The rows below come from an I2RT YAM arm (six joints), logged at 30 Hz.
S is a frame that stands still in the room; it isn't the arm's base.
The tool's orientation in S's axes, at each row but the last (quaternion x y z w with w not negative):
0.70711, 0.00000, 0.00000, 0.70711
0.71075, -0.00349, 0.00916, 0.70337
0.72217, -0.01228, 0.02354, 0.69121
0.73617, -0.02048, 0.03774, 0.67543
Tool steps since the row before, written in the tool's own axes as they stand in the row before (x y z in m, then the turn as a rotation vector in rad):
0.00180, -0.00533, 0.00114, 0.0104, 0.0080, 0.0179
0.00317, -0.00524, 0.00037, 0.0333, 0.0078, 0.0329
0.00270, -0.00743, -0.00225, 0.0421, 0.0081, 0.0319
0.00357, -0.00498, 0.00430, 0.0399, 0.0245, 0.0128
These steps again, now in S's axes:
0.00180, -0.00114, -0.00533, 0.0104, -0.0179, 0.0080
0.00327, -0.00029, -0.00519, 0.0334, -0.0327, 0.0081
0.00303, 0.00262, -0.00718, 0.0422, -0.0316, 0.0088
0.00408, -0.00378, -0.00501, 0.0381, -0.0140, 0.0266

